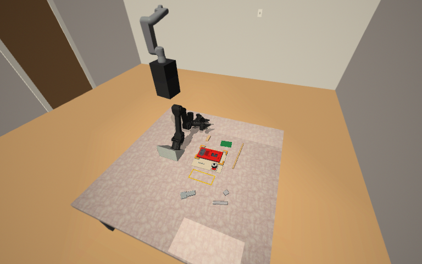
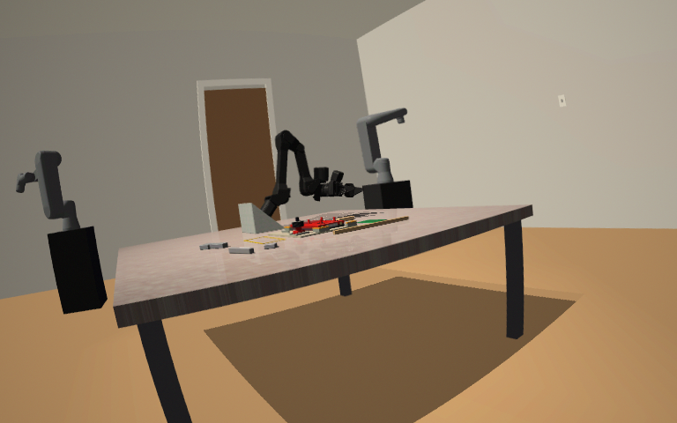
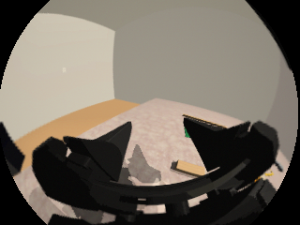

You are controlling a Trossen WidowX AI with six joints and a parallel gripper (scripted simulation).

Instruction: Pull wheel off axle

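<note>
My gripper tip is 210 mm short of the green block, 120 mm above it and 80 mm to the left of it. From my gripper tip the other things lie so: thin wooden strip 360 mm ahead, 160 mm to the right, 120 mm below.
</note>
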